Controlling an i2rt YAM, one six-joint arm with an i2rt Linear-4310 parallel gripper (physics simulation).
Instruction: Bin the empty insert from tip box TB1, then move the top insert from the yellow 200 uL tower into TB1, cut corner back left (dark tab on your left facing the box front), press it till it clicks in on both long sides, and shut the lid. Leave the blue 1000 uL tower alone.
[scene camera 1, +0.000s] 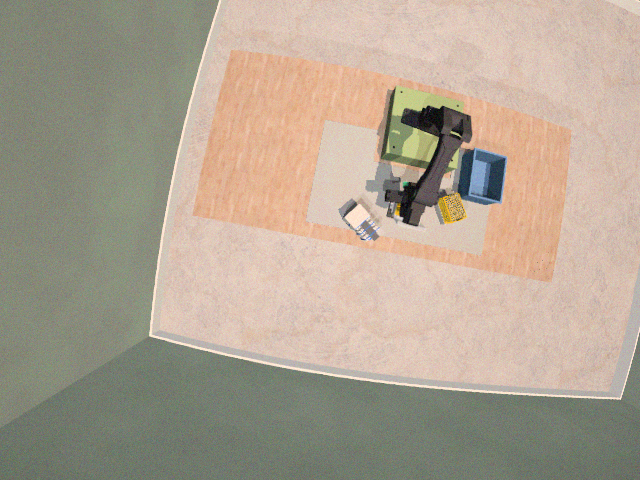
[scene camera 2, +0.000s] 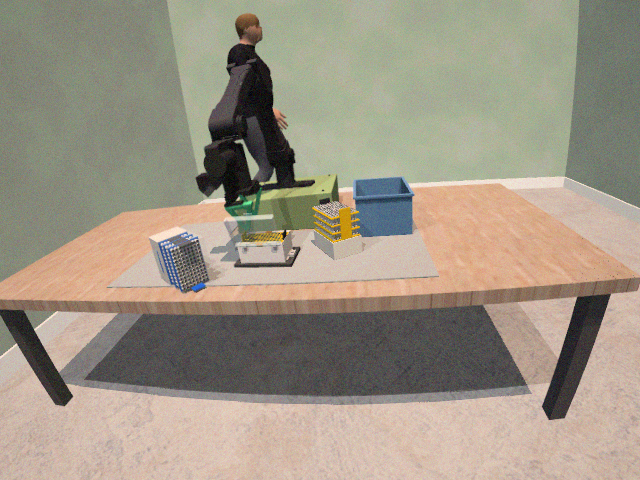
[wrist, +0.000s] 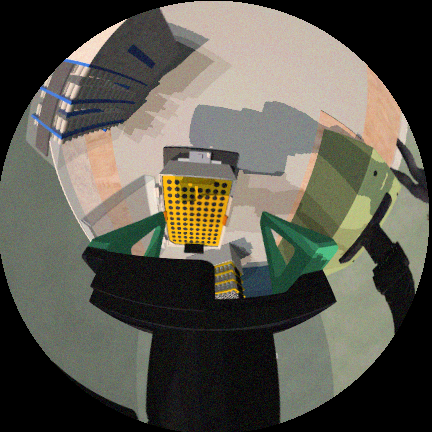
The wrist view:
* gripper: 212, 216
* white and blue tip rack: 91, 107
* yellow insert: 194, 206, on a tip box TB1
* tip box lid: 136, 200
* blue bin: 256, 281
